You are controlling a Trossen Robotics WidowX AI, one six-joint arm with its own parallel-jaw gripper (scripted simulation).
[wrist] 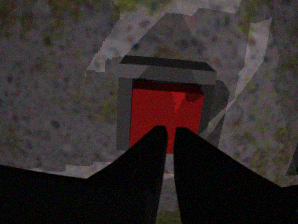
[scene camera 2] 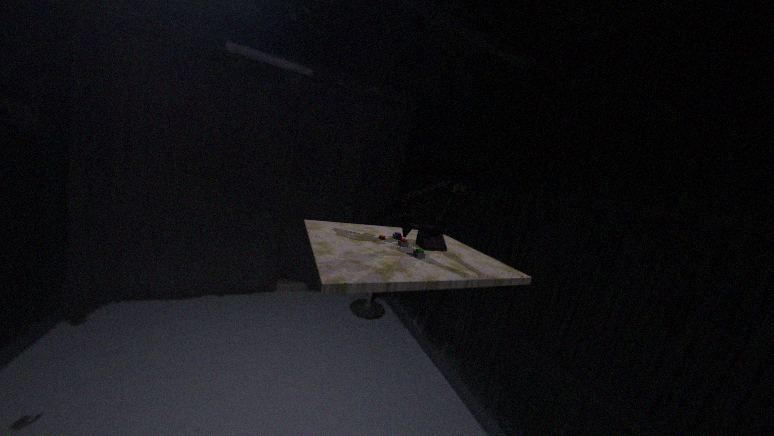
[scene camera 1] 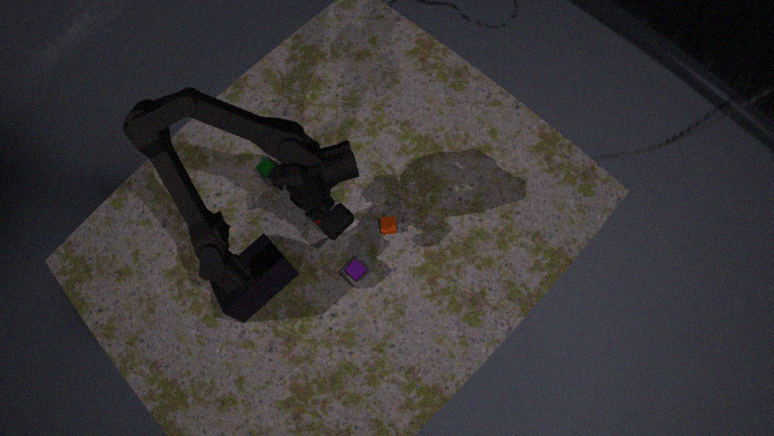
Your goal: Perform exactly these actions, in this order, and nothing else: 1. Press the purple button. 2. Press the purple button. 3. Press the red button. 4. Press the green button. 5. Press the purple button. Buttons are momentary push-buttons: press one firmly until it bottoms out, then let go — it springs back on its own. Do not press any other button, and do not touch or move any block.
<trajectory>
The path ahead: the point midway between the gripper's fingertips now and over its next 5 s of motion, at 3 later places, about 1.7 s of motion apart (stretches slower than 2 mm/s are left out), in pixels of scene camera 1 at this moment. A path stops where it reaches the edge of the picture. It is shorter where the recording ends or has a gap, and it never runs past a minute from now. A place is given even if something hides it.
My gripper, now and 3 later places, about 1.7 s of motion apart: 318, 212; 310, 196; 264, 165; 269, 152
</trajectory>
